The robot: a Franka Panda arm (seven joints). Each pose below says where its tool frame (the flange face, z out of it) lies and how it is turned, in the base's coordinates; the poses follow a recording.
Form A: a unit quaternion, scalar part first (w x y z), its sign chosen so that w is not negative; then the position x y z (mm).
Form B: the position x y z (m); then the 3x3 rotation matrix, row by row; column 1 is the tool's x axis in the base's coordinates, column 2 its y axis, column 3 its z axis. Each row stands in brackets. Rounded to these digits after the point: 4 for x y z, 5 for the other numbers.
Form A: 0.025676, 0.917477, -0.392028, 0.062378, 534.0, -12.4, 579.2
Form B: [0.5340, -0.0124, 0.5792], [[0.68485, -0.72256, 0.09433], [-0.71615, -0.69131, -0.09602], [0.13459, -0.00179, -0.99090]]
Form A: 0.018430, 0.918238, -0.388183, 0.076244, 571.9, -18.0, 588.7
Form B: [0.5719, -0.0180, 0.5887], [[0.68700, -0.71570, 0.12571], [-0.71008, -0.69795, -0.09304], [0.15433, -0.02535, -0.98769]]
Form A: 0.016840, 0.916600, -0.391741, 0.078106, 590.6, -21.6, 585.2
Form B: [0.5906, -0.0216, 0.5852], [[0.68088, -0.72077, 0.12999], [-0.71551, -0.69251, -0.09207], [0.15638, -0.03032, -0.98723]]
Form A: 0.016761, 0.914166, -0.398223, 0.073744, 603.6, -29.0, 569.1
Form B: [0.6036, -0.0290, 0.5691], [[0.67196, -0.73056, 0.12148], [-0.72561, -0.68228, -0.08938], [0.14818, -0.02809, -0.98856]]
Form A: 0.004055, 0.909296, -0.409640, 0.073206, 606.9, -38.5, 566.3
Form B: [0.6069, -0.0385, 0.5663], [[0.65367, -0.74556, 0.12981], [-0.74437, -0.66436, -0.06735], [0.13645, -0.05260, -0.98925]]
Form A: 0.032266, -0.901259, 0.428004, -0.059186, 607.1, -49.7, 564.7
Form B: [0.6071, -0.0497, 0.5647], [[0.62662, -0.76767, 0.13430], [-0.77530, -0.63154, 0.00750], [0.07906, -0.10882, -0.99091]]
